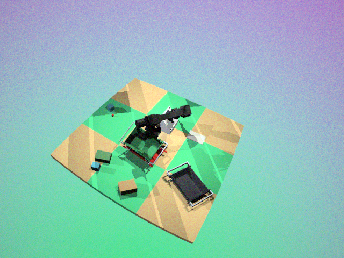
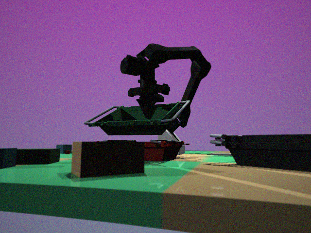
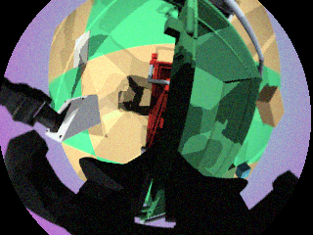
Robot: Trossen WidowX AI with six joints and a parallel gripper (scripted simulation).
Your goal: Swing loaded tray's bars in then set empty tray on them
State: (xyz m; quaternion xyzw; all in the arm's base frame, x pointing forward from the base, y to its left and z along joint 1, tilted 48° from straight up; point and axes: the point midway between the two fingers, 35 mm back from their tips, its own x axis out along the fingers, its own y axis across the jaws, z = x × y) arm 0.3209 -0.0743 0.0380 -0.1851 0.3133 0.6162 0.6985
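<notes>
Now: gripper tip 70 mm short of the green tray and 20 mm to the left of it. The rest, counted from my gripper tip: brown box 390 mm ahead, 120 mm below, 30 mm to the left; flat green block 270 mm to the right, 250 mm ahead, 130 mm below; white flat plate 320 mm behind, 300 mm to the left, 150 mm below.
</notes>
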